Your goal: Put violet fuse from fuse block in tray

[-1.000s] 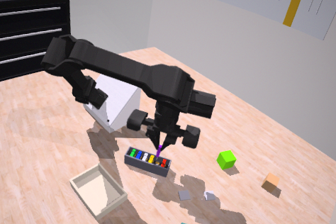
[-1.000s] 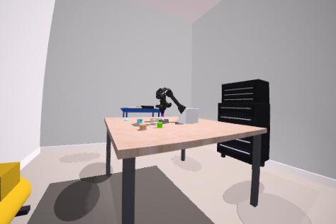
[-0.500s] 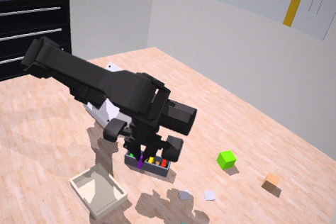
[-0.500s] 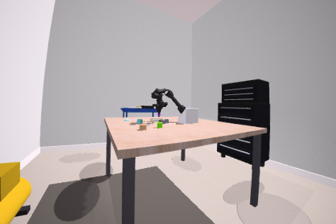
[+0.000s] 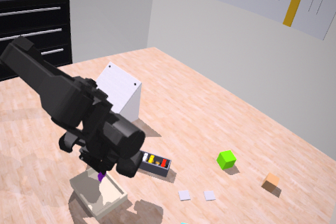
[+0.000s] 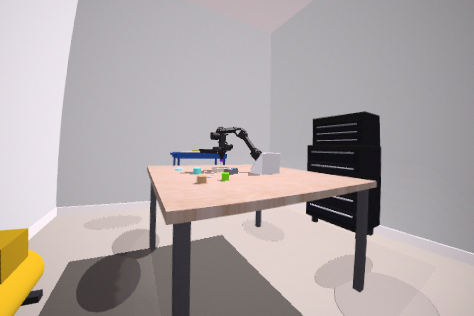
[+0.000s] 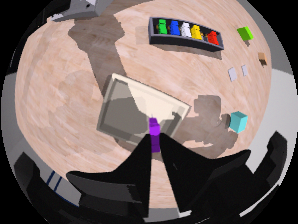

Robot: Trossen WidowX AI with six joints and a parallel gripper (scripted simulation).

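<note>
The beige tray is 9 cm below my gripper tip, 1 cm to the right of it and 1 cm behind it. From my gripper tip the other things lie so: violet fuse: 1 cm below.
</note>
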